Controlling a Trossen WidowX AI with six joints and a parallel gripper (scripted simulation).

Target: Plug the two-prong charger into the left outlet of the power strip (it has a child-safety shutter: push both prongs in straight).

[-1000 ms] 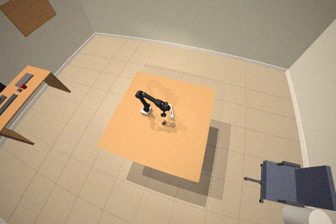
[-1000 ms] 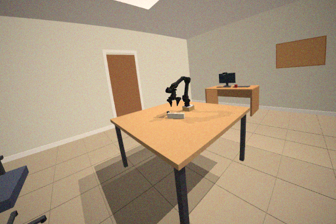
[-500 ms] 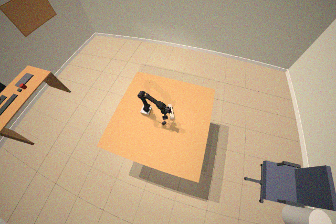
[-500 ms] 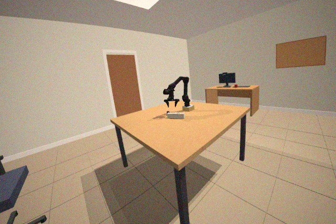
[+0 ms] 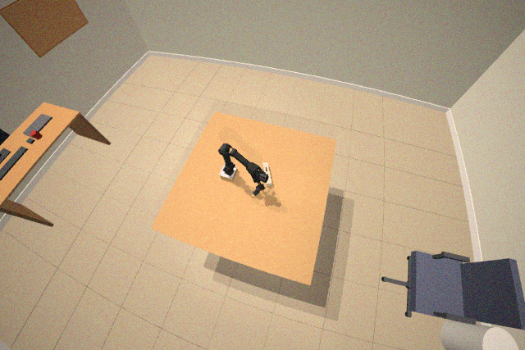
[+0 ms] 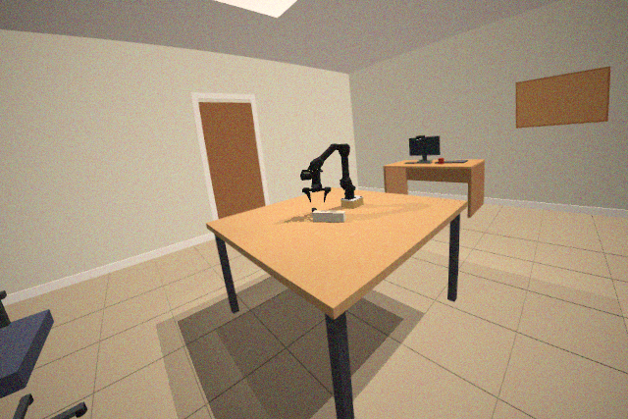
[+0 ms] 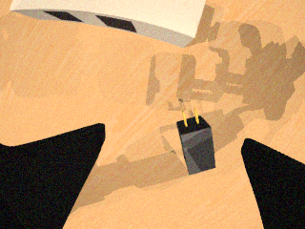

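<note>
Now: the black two-prong charger 1 cm ahead of my gripper tip, 3 cm to the right of it and 7 cm below it.
</note>
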